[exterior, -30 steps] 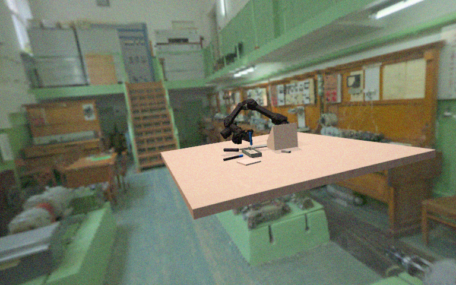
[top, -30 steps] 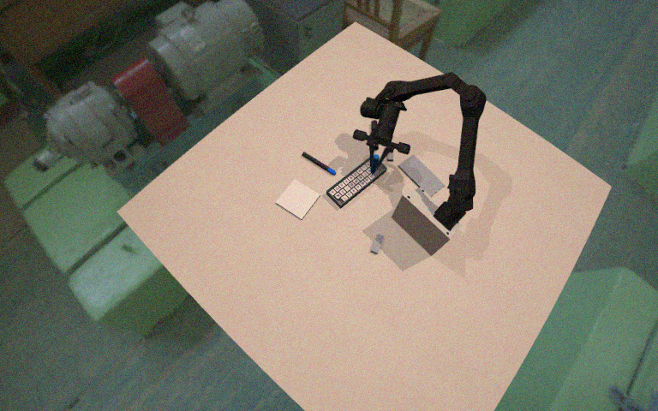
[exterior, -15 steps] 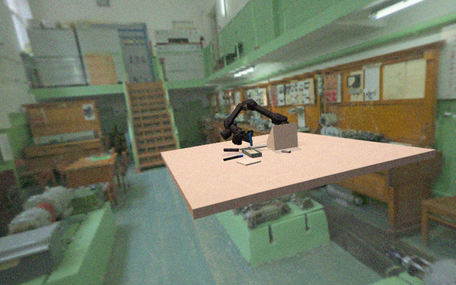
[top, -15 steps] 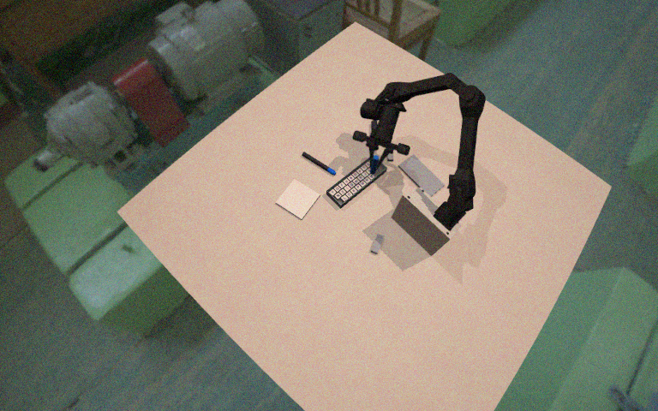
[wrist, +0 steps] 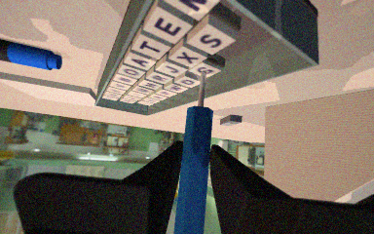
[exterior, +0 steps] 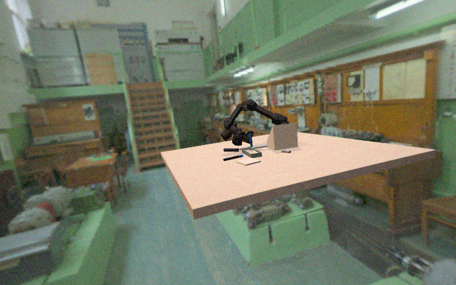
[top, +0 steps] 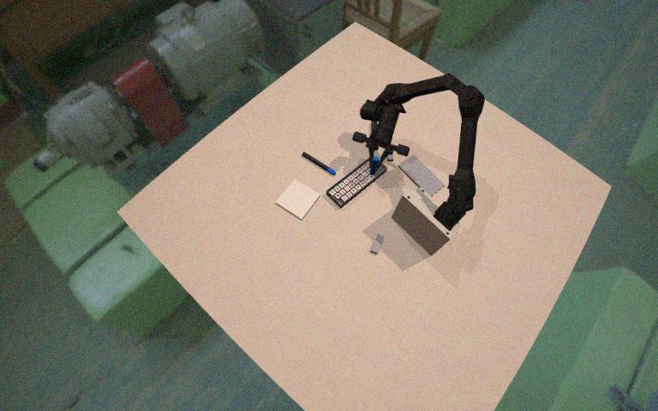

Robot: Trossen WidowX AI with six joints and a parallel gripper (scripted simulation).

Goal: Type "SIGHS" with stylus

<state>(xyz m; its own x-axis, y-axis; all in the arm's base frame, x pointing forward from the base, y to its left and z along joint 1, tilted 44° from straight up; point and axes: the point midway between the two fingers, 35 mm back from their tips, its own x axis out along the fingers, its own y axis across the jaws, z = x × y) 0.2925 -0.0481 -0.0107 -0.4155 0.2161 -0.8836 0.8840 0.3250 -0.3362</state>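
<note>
My gripper tip is now 14 cm short of the pen, 9 cm to the right of it and 6 cm above it. Round my gripper tip: stylus tip (5 cm below); grey plate (14 cm to the right, 11 cm behind, 6 cm below); stylus (1 cm below).
</note>
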